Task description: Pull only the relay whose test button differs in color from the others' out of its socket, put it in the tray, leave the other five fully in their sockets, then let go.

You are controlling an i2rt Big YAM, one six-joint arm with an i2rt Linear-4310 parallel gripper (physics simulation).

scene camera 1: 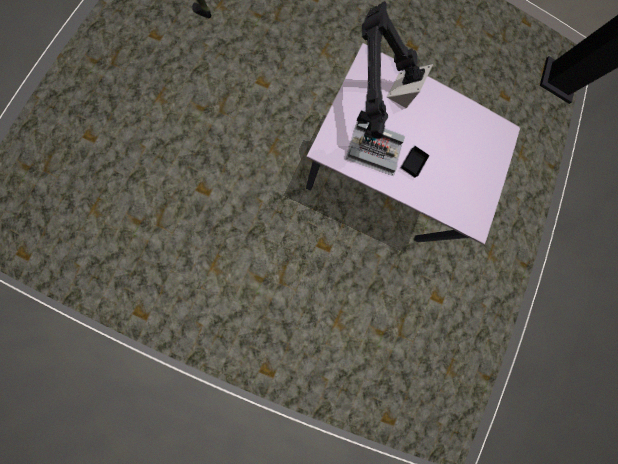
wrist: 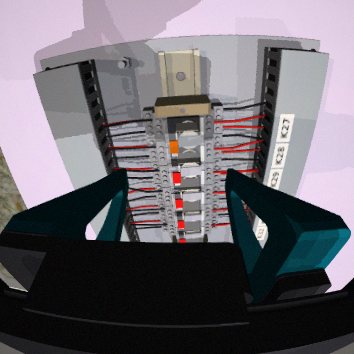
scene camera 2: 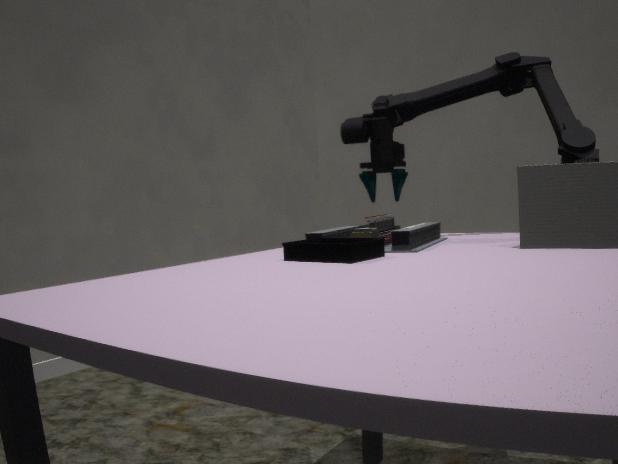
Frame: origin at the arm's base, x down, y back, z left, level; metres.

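Seen in the pictures: gripper, fingertip midpoint: (scene camera 1: 368, 136) (wrist: 176, 176) (scene camera 2: 385, 202); arm's base, link origin: (scene camera 1: 413, 77) (scene camera 2: 585, 196).
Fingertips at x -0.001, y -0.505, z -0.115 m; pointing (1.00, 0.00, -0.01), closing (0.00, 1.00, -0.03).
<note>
Pixels of each thing's middle, then the offset from my fingertips to it. Level surfaces: height alone.
- relay with the orange test button, body centre: (wrist: 183, 134) dy +0.006, dx +0.053, dz -0.005 m
- tan end stop, body centre: (wrist: 181, 104) dy +0.003, dx +0.075, dz -0.023 m
- black tray, body centre: (scene camera 2: 333, 249) (scene camera 1: 415, 161) dy +0.041, dx +0.083, dz +0.341 m
- panel, body centre: (wrist: 186, 185) (scene camera 1: 375, 147) dy +0.015, dx +0.095, dz +0.080 m
- pink table, surface height: dx +0.101 m
The relay with the orange test button (wrist: 174, 147) stands in the row nearest the tan end stop (wrist: 182, 106) in the wrist view. Further relays with red test buttons (wrist: 177, 178) (wrist: 179, 204) follow below it; the bottom of the row is hidden by the gripper body. The relays look seated in their sockets. My gripper (scene camera 2: 385, 201) (wrist: 176, 176) is open and empty, pointing down above the relay row, with a gap below its tips. In the wrist view its fingers stand either side of the row. The black tray (scene camera 1: 415, 161) (scene camera 2: 320, 251) lies beside the panel, with no relay visible in it.
Grey wire ducts (wrist: 60, 100) (wrist: 300, 95) run along both sides of the panel (scene camera 1: 387, 161) (wrist: 230, 65), with red and black wires reaching the sockets. The arm's pedestal (scene camera 1: 411, 91) (scene camera 2: 567, 205) stands on the pink table (scene camera 1: 460, 150) (scene camera 2: 300, 310). A shoe (scene camera 1: 202, 11) shows on the floor.
</note>
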